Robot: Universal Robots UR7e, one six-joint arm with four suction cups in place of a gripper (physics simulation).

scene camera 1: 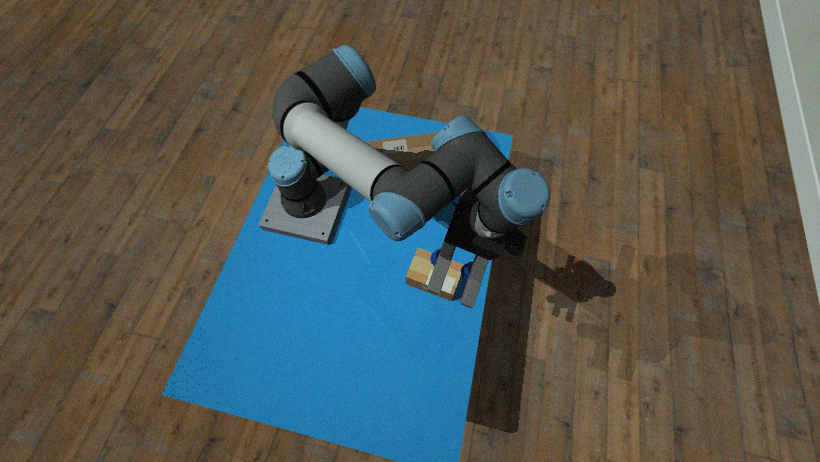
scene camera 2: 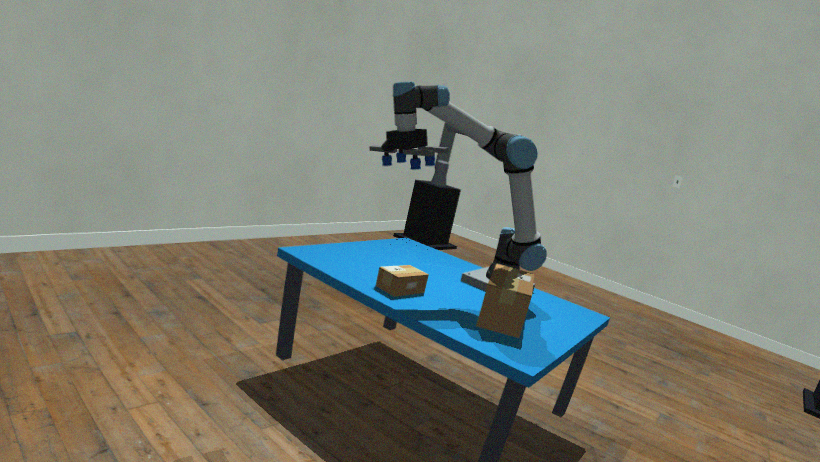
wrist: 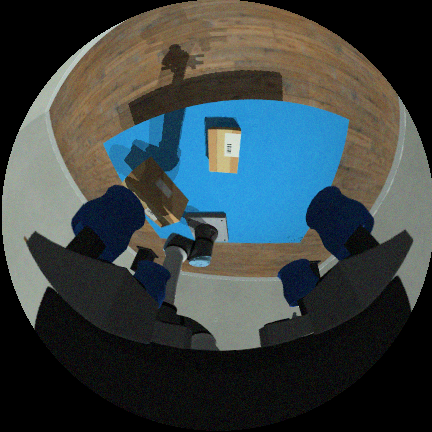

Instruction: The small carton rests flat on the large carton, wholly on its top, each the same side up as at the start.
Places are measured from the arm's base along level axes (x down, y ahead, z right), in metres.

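Where they show: hand, its tool point: [scene camera 2: 408,164] [wrist: 226,250]; arm's base, origin of its link: [scene camera 1: 304,198] [wrist: 206,231].
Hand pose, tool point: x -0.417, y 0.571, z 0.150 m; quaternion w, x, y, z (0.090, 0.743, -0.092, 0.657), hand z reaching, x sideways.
Each offset is from my tool point to the top centre of the thing. Level surfaces: height alone.
The small carton @(dx +0.380, dy -0.057, dz -0.037 m) [scene camera 1: 420,269] [scene camera 2: 401,282] [wrist: 219,155] rests flat on the blue table, its white label facing up. The large carton @(dx +0.300, dy -0.249, dz -0.373 m) [scene camera 1: 421,141] [scene camera 2: 504,309] [wrist: 162,192] stands apart from it on the same table, taller and turned at an angle. The arm hides much of the large carton in scene camera 1. My suction gripper [scene camera 1: 462,235] [scene camera 2: 408,159] [wrist: 225,250] is open, with its four blue cups facing down and no carton on them. It hangs high above the table, and its bars partly cover the small carton in scene camera 1.
The blue table @(dx +0.454 m) [scene camera 1: 315,332] [scene camera 2: 344,258] [wrist: 280,200] carries the arm's grey base plate [scene camera 1: 295,227] [scene camera 2: 473,278] [wrist: 223,229], close to the large carton. The arm passes over the table. A black stand [scene camera 2: 432,212] is on the floor behind the table.
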